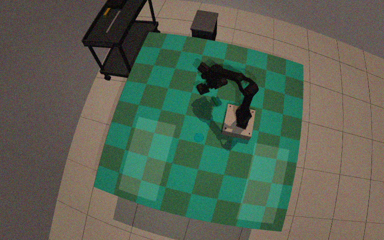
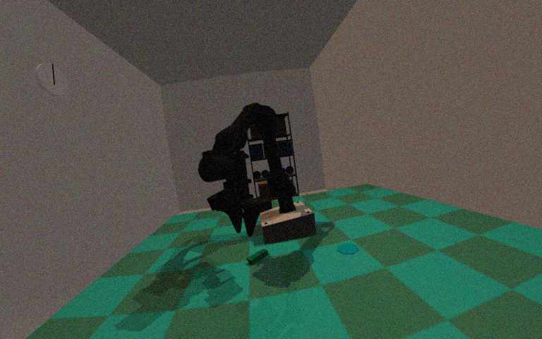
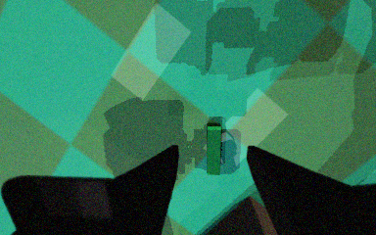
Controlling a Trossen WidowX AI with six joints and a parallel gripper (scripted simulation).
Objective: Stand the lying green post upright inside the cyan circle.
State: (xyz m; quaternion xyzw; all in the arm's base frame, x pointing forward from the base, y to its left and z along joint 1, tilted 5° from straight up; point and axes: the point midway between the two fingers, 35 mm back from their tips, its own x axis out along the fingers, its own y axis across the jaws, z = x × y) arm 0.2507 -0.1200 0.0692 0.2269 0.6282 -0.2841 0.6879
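The green post is 90 mm below my gripper tip, 30 mm behind it and 20 mm to the left of it. Also, from my gripper tip: cyan circle: 280 mm to the left, 100 mm below, 30 mm behind.
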